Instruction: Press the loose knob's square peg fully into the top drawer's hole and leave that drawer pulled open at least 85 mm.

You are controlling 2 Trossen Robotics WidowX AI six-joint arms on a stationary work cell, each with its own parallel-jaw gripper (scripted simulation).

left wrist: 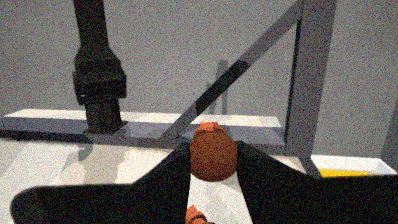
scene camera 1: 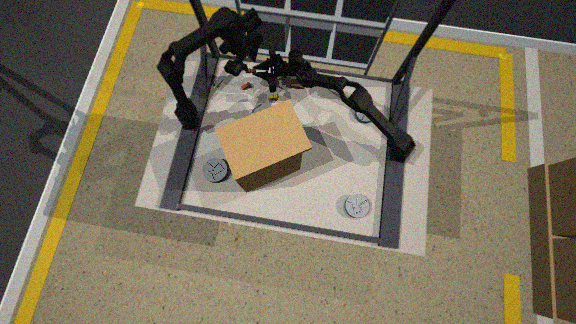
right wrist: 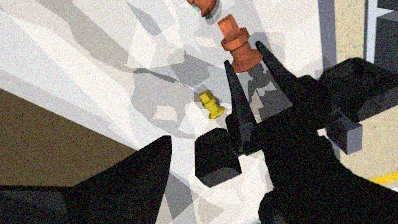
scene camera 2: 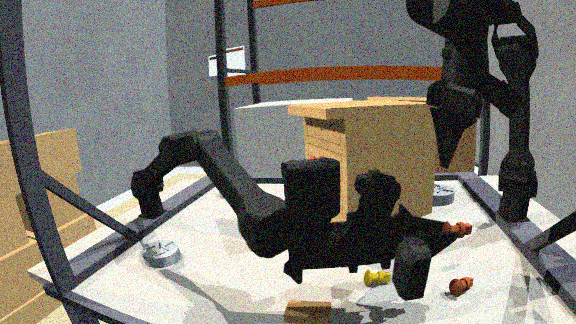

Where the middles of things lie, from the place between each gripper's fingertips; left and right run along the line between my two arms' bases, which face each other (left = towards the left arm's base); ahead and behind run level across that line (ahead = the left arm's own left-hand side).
Now: the orange-red knob (left wrist: 213, 155) 4 cm to the right of my left hand and 1 cm ahead of it. Also, from my left hand: drawer (scene camera 2: 330, 131): 36 cm ahead, 10 cm above, 8 cm to the left.
The orange-red knob lies 30 mm behind my right hand, 10 mm to the right of it and 120 mm below it. Also, from my right hand: drawer 320 mm ahead, 110 mm to the left, 10 mm below.
